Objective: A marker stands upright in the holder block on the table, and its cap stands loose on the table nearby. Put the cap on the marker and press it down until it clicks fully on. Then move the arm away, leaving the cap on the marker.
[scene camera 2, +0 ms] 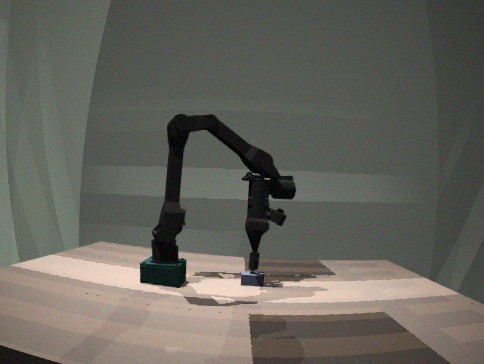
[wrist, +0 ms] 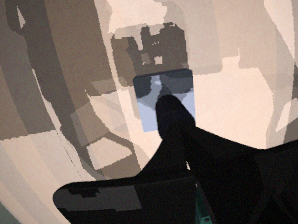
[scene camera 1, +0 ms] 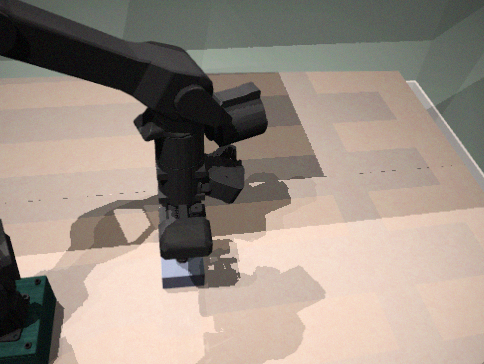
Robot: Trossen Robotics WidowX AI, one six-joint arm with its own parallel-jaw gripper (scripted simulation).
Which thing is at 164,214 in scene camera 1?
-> My gripper.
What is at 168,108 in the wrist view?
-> A marker cap.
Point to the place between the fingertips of my gripper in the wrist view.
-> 176,128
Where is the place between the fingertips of my gripper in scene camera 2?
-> At 254,252
